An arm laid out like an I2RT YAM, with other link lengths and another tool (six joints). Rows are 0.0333 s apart.
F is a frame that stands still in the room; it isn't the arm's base.
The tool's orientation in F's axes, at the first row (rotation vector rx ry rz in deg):
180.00 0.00 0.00
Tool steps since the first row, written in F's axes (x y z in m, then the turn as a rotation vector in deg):
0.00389 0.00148 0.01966 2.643 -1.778 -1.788
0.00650 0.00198 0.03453 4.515 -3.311 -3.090
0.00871 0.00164 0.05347 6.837 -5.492 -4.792
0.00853 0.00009 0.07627 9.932 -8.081 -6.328
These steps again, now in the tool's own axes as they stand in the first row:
0.00389 -0.00148 -0.01966 2.643 1.778 1.788
0.00650 -0.00198 -0.03453 4.515 3.311 3.090
0.00871 -0.00164 -0.05347 6.837 5.492 4.792
0.00853 -0.00009 -0.07627 9.932 8.081 6.328

